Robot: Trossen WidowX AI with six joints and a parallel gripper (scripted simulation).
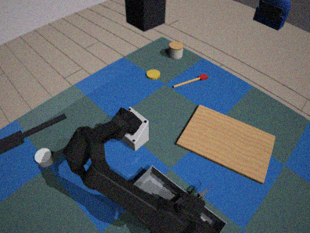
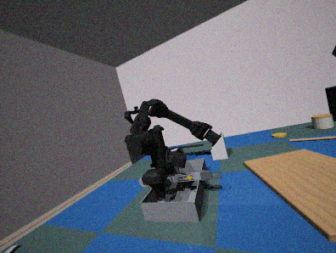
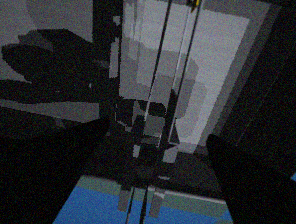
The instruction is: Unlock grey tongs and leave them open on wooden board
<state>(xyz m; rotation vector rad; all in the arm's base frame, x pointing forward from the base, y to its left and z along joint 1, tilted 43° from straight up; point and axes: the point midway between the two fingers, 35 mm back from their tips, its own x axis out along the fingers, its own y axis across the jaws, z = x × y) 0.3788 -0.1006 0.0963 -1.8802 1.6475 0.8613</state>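
Now: gripper tip 50 mm past the grey roasting tin and 30 mm to the right of it. Round my gripper tip: wooden board (100 mm behind, 410 mm to the left, 30 mm below); white cylinder (520 mm behind, 190 mm to the right, 20 mm below); yellow lock slider (10 mm behind, 80 mm to the left, 40 mm above).
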